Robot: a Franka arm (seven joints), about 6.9 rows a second.
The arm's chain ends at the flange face. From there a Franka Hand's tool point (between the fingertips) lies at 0.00 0.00 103.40 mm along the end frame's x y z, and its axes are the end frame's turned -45 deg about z.
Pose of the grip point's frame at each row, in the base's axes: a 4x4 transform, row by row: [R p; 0 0 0 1], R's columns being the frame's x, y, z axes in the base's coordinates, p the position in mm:
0.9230, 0.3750, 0.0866, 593.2; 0.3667, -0.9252, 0.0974, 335.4; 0.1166, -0.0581, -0.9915, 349.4; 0, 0, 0, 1
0.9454, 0.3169, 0.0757, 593.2; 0.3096, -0.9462, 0.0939, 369.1; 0.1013, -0.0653, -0.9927, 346.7; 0, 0, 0, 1
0.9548, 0.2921, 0.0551, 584.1; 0.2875, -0.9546, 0.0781, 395.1; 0.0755, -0.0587, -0.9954, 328.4; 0, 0, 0, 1
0.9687, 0.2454, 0.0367, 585.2; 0.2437, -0.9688, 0.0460, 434.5; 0.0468, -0.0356, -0.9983, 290.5; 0, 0, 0, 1
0.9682, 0.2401, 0.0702, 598.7; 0.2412, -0.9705, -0.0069, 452.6; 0.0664, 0.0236, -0.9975, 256.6; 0, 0, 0, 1
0.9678, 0.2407, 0.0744, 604.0; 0.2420, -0.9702, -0.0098, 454.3; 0.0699, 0.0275, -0.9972, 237.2; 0, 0, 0, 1
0.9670, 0.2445, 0.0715, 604.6; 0.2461, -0.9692, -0.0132, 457.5; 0.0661, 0.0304, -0.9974, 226.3; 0, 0, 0, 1
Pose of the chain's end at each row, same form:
0.9178, -0.3875, 0.0866, 584.2; -0.3949, -0.9135, 0.0974, 325.3; 0.0414, -0.1235, -0.9915, 451.9; 0, 0, 0, 1
0.8926, -0.4444, 0.0757, 585.4; -0.4501, -0.8880, 0.0939, 359.4; 0.0255, -0.1178, -0.9927, 449.3; 0, 0, 0, 1
0.8817, -0.4686, 0.0551, 578.4; -0.4717, -0.8783, 0.0781, 387.0; 0.0119, -0.0949, -0.9954, 431.3; 0, 0, 0, 1
0.8585, -0.5115, 0.0367, 581.4; -0.5127, -0.8574, 0.0460, 429.7; 0.0079, -0.0583, -0.9983, 393.7; 0, 0, 0, 1
0.8544, -0.5148, 0.0702, 591.4; -0.5157, -0.8568, -0.0069, 453.3; 0.0636, -0.0303, -0.9975, 359.7; 0, 0, 0, 1
0.8545, -0.5141, 0.0744, 596.3; -0.5149, -0.8572, -0.0098, 455.3; 0.0689, -0.0300, -0.9972, 340.3; 0, 0, 0, 1
0.8567, -0.5109, 0.0715, 597.2; -0.5113, -0.8593, -0.0132, 458.9; 0.0682, -0.0252, -0.9974, 329.4; 0, 0, 0, 1

